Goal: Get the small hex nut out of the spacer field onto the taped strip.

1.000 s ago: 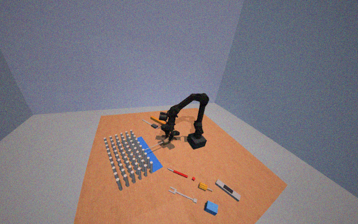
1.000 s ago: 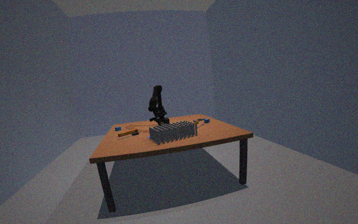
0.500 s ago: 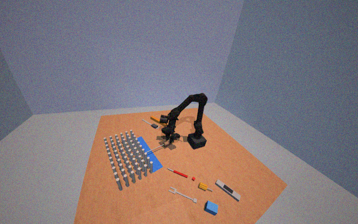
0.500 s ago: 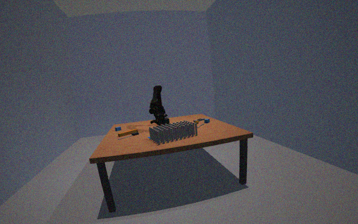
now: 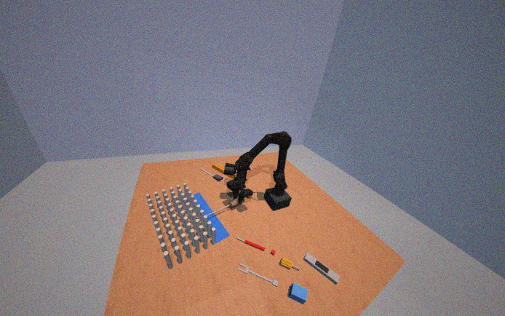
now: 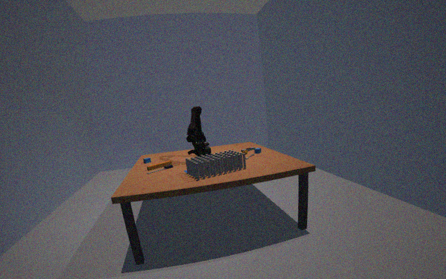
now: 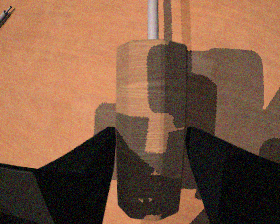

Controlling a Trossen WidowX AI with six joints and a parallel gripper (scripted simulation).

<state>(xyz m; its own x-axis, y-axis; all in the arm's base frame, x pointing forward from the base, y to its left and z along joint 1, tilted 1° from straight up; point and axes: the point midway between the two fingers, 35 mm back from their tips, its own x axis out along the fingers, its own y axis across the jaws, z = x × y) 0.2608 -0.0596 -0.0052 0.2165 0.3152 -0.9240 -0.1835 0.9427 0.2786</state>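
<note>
Right now my gripper tip is 180 mm short of the blue taped strip, 10 mm to the left of it and 40 mm above it. The rest, counted from my gripper tip: wooden-handled tool (110 mm ahead, 20 mm to the left, 10 mm below); small red block (40 mm behind, 330 mm to the left, 30 mm below); red screwdriver (60 mm ahead, 230 mm to the left, 30 mm below).
</note>
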